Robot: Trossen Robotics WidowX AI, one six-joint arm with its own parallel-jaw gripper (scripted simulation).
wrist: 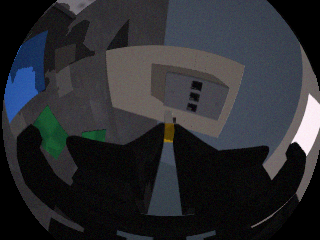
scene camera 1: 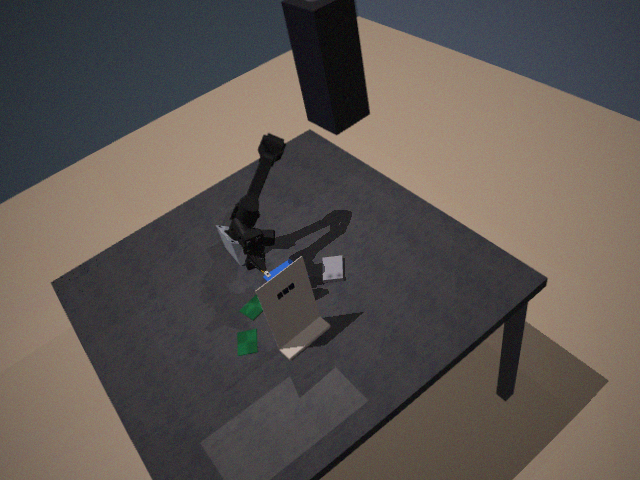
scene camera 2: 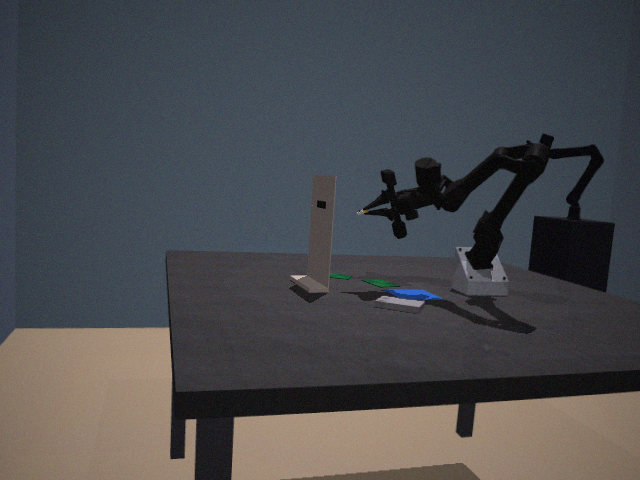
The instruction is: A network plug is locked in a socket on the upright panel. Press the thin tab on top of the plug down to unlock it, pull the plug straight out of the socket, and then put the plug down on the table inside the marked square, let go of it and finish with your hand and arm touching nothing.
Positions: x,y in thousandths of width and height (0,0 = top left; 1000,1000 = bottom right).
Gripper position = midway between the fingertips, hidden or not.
Observation:
In view: the gripper (scene camera 2: 568,441) and a grey panel (scene camera 1: 449,626).
The gripper also shows in the wrist view (wrist: 530,535) and in scene camera 1 (scene camera 1: 415,566). The grey panel also shows in the wrist view (wrist: 623,365) and in scene camera 2 (scene camera 2: 507,391).

